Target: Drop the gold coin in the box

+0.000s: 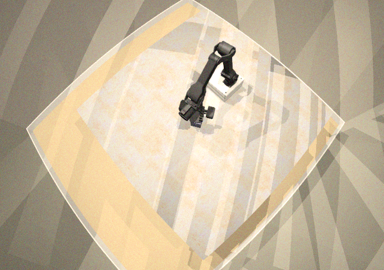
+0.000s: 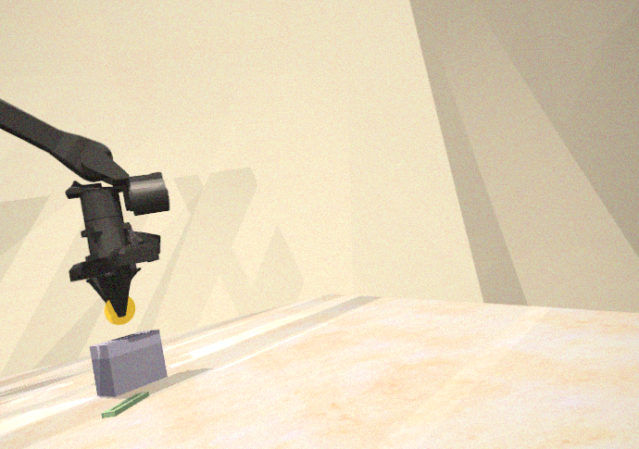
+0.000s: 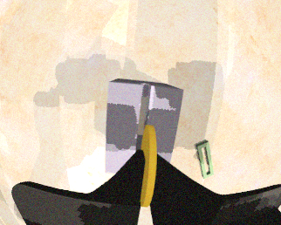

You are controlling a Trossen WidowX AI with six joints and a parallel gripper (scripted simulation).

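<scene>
The gold coin is 10 mm above my gripper tip.
</scene>
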